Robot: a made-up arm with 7 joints.
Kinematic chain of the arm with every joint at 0, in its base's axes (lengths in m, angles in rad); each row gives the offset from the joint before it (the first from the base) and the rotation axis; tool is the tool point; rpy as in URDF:
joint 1: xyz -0.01 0.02 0.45 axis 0 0.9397 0.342
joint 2: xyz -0.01 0 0.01 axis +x
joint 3: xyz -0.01 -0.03 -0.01 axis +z
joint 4: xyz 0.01 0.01 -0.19 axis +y
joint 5: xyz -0.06 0 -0.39 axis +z
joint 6: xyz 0.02 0 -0.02 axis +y
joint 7: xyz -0.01 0.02 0 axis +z
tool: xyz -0.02 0.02 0 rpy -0.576 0.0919 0.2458
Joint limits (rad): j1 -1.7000..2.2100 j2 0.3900..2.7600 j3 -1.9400..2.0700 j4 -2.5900..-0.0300 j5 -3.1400..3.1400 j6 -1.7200..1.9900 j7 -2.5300..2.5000
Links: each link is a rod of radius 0.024 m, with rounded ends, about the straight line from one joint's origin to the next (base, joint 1, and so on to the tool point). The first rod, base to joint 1, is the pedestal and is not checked.
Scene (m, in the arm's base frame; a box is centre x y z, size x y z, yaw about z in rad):
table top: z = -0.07
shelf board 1: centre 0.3 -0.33 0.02 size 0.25 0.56 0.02 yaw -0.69
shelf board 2: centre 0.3 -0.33 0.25 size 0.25 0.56 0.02 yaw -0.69
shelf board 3: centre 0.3 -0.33 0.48 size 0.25 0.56 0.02 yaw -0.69
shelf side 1: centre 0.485 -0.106 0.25 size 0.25 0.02 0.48 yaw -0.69
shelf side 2: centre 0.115 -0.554 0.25 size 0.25 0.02 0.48 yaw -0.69
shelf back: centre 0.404 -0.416 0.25 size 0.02 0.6 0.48 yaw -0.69
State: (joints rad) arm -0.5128 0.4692 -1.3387 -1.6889 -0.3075 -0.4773 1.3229
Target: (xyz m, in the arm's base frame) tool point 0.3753 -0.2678 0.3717
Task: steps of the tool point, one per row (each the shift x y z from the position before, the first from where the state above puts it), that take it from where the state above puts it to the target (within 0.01 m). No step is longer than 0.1 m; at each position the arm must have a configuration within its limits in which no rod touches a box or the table.
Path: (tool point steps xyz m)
1: -0.0560 0.0519 -0.0095
2: -0.0629 0.0463 0.0094
3: 0.0514 0.0149 0.0417
4: 0.0385 0.0211 0.0473
5: 0.0233 0.0229 0.0502
6: 0.0077 0.0203 0.0496
7: -0.0063 0.0145 0.0454
8: 0.0523 -0.0062 -0.0018
9: 0.0455 -0.0176 -0.0012
10: 0.0369 -0.0299 -0.0003
11: 0.0263 -0.0411 0.0010
12: 0.0139 -0.0495 0.0023

